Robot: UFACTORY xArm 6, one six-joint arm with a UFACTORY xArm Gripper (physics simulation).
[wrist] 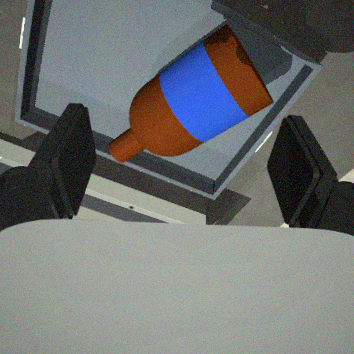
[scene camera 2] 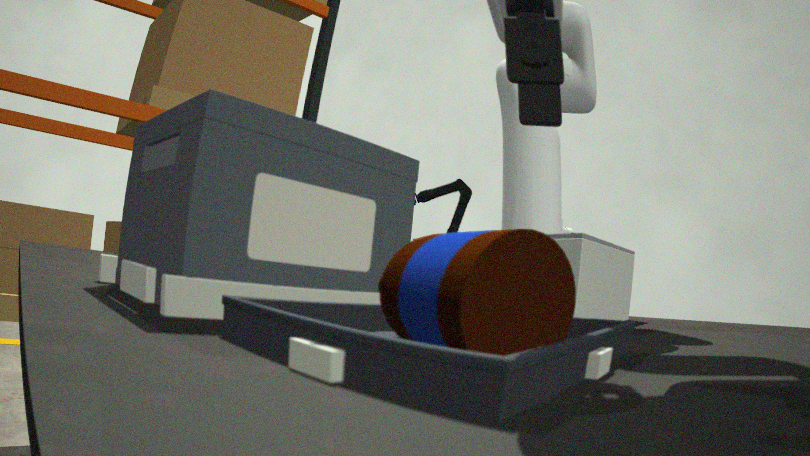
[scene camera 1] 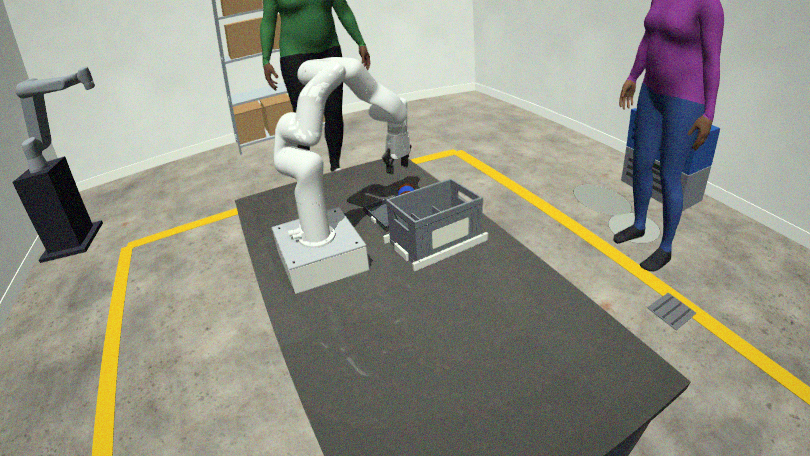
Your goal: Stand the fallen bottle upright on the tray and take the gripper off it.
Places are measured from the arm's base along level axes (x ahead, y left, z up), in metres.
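Where they show: gripper, fingertip midpoint: (wrist: 184, 135) (scene camera 2: 539, 106) (scene camera 1: 397, 169); arm's base at its link origin: (scene camera 1: 316, 236).
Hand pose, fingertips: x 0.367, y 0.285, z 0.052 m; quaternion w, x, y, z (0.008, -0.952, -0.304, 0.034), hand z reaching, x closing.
Observation:
Things, the pixels of their top centre, and the offset from my fingertips.
- brown bottle with a blue band, top centre: (scene camera 2: 452, 233) (wrist: 172, 133) (scene camera 1: 407, 192) dz -0.081, dx +0.021, dy -0.048 m
- shallow grey tray at its top centre: (scene camera 2: 466, 319) (wrist: 149, 92) (scene camera 1: 402, 206) dz -0.134, dx -0.006, dy -0.056 m
- tall grey divided crate at its top centre: (scene camera 2: 271, 139) (scene camera 1: 434, 198) dz +0.015, dx +0.044, dy -0.308 m
The brown bottle with a blue band (scene camera 1: 405, 189) (scene camera 2: 422, 288) (wrist: 200, 92) lies on its side in the shallow grey tray (scene camera 2: 419, 371) (wrist: 90, 60). In the wrist view its neck points to the lower left, over the tray's wall, and its base lies toward the upper right near a tray corner. My gripper (scene camera 1: 397, 164) (scene camera 2: 540, 116) (wrist: 184, 135) is open and empty, high above the tray. In the wrist view the bottle shows beyond the fingertips, between the two fingers' sides. In scene camera 1 the crate hides much of the bottle and tray.
A tall grey divided crate (scene camera 1: 416, 235) (scene camera 2: 221, 152) stands right beside the tray, with white strips (scene camera 1: 450, 250) (scene camera 2: 192, 297) around its foot. White blocks (scene camera 2: 316, 360) sit against the tray's outside. The robot's base box (scene camera 1: 330, 266) stands near. Two people stand beyond the table.

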